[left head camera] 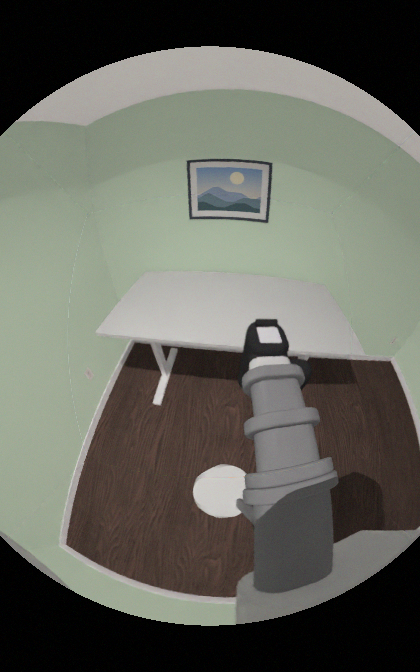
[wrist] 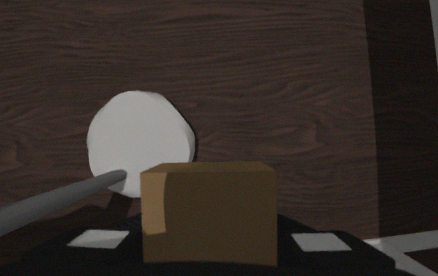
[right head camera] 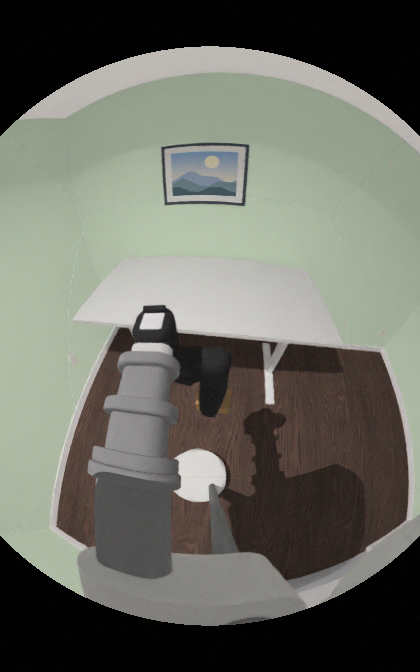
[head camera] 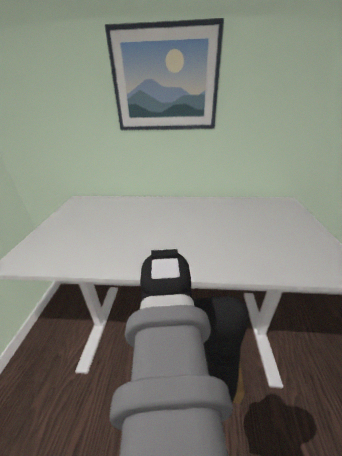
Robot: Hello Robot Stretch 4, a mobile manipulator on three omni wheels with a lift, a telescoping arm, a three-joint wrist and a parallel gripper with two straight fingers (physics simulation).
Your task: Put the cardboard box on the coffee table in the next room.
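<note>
My gripper (wrist: 212, 227) (right head camera: 212, 406) is shut on the brown cardboard box (wrist: 212, 215) (right head camera: 226, 401) (head camera: 240, 386), which sits between the two black fingers at the bottom of the wrist view. The box is held above the dark wood floor, in front of the white desk's near edge. In the head camera view a brown sliver of it shows beside the black wrist, and the arm and wrist hide the rest. In the left head view the arm hides the box. The coffee table does not show in these views.
A white desk (head camera: 170, 225) (left head camera: 220, 305) (right head camera: 215, 290) stands ahead against a green wall, under a framed picture (head camera: 165, 75). One desk leg (right head camera: 269, 385) reaches the floor on the right. A white round disc (left head camera: 220, 490) (right head camera: 200, 470) (wrist: 137, 135) lies low beside the arm. Green walls stand left and right.
</note>
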